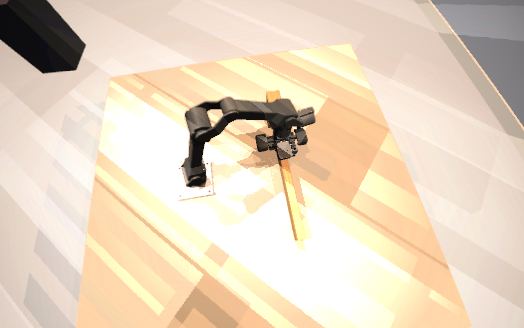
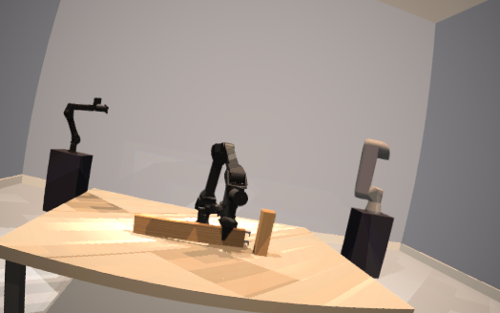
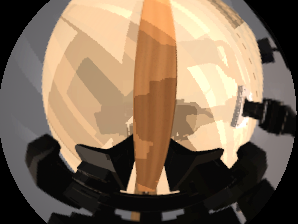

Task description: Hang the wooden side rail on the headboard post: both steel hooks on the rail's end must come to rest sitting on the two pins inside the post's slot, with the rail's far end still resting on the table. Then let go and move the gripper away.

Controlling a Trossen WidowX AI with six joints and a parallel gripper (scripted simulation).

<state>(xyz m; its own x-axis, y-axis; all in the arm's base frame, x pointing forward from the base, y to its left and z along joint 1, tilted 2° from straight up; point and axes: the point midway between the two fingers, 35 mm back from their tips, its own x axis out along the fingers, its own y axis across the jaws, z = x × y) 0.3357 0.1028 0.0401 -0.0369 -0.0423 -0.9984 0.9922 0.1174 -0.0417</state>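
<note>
Right now the headboard post is 20 mm behind my gripper tip, 150 mm to the left of it and 40 mm above it.
</note>
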